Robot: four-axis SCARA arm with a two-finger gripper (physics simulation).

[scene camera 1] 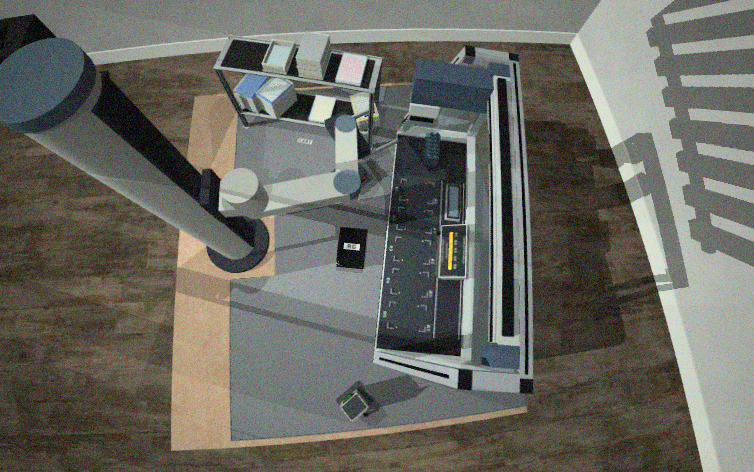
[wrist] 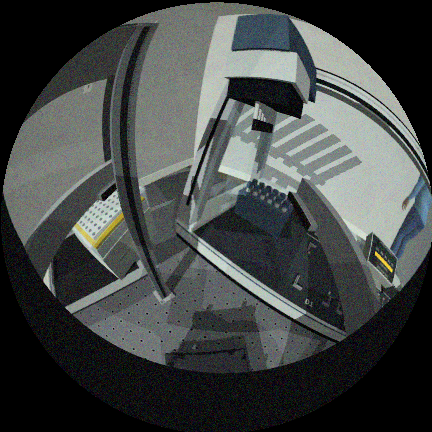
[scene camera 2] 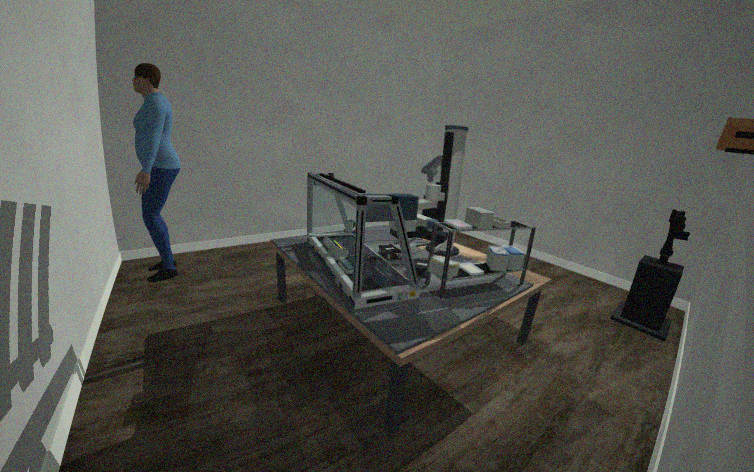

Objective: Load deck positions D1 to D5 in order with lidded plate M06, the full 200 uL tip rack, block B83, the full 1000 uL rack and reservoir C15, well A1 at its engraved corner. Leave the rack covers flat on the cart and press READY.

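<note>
My gripper (wrist: pixel 208 168) is open and empty, its fingers at the left and right of the wrist view, with a cart post and the deck's front edge between them. In scene camera 1 the arm's end covers it, near the cart's right end. A yellow-edged tip rack (wrist: pixel 102 220) (scene camera 1: pixel 362 104) is on the cart's lower shelf, beyond the left finger. Blue-edged racks (scene camera 1: pixel 275 95) and a pale yellow plate (scene camera 1: pixel 321 108) share that shelf. A pink plate (scene camera 1: pixel 351 67), a grey stack (scene camera 1: pixel 312 55) and a pale teal item (scene camera 1: pixel 278 56) are on top. The deck (scene camera 1: pixel 411 244) shows bare corner marks.
A dark blue rack (scene camera 1: pixel 432 150) (wrist: pixel 265 207) stands at the deck's far end, under a blue housing (scene camera 1: pixel 450 86) (wrist: pixel 262 32). A yellow-barred panel (scene camera 1: pixel 453 250) (wrist: pixel 384 260) stands beside the deck. A black RG pad (scene camera 1: pixel 351 258) lies before it. A person (scene camera 2: pixel 155 133) stands left.
</note>
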